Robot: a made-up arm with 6 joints. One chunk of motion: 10 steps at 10 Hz.
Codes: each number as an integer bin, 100 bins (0 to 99) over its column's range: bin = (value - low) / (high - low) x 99, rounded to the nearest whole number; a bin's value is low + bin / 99 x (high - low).
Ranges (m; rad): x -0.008..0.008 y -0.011..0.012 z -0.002..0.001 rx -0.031..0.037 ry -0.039..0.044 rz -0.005..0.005
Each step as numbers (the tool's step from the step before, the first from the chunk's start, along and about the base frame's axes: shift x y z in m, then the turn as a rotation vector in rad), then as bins.
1 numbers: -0.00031 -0.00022 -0.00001 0.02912 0.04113 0.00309
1 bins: 48 46 66 88 96 80
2 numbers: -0.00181 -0.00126 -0.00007 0.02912 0.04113 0.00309
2 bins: 38 42 64 88 96 80
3 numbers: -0.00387 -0.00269 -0.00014 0.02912 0.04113 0.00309
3 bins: 26 36 61 88 96 80
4 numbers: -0.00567 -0.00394 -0.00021 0.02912 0.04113 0.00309
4 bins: 14 30 59 88 96 80
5 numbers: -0.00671 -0.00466 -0.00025 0.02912 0.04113 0.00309
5 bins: 8 27 58 88 96 80
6 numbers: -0.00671 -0.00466 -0.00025 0.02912 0.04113 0.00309
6 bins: 8 27 58 88 96 80
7 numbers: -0.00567 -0.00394 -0.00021 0.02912 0.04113 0.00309
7 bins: 14 30 59 88 96 80
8 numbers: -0.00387 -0.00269 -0.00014 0.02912 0.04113 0.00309
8 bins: 26 36 61 88 96 80
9 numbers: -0.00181 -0.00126 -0.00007 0.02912 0.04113 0.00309
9 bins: 38 42 64 88 96 80
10 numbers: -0.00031 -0.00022 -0.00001 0.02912 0.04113 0.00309
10 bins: 48 46 66 88 96 80
